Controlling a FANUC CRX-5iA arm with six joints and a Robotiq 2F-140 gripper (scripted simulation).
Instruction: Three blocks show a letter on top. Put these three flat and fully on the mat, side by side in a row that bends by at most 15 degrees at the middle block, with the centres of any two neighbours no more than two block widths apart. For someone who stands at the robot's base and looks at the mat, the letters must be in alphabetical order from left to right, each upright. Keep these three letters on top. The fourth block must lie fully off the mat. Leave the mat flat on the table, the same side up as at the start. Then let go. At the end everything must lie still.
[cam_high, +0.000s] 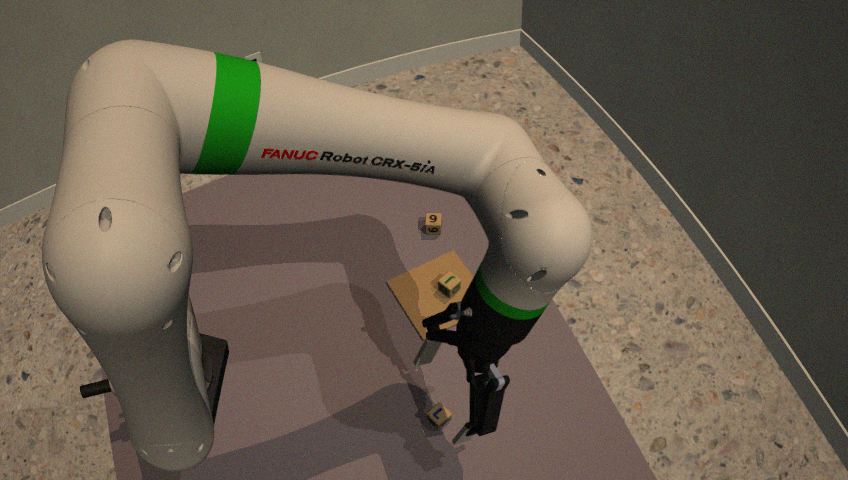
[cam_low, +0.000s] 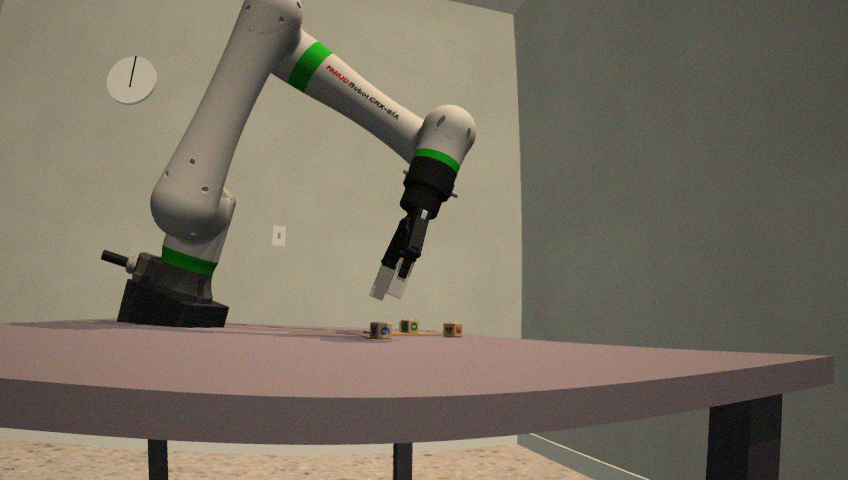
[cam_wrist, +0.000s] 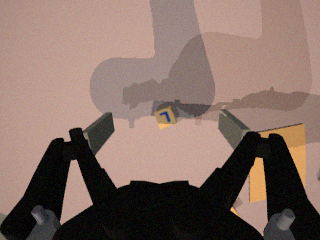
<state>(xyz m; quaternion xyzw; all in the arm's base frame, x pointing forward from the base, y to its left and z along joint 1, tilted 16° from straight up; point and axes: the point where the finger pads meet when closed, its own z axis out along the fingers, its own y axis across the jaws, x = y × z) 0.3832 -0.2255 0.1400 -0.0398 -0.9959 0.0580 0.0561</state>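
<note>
The red-lettered block lies 180 mm ahead of my hand, 100 mm to the left of it and 70 mm below it. The rest, counted from my hand: tan mat 220 mm to the left, 110 mm ahead, 80 mm below; then blue-marked block 70 mm below, 10 mm behind; then green-lettered block 220 mm to the left, 130 mm ahead, 70 mm below.
</note>
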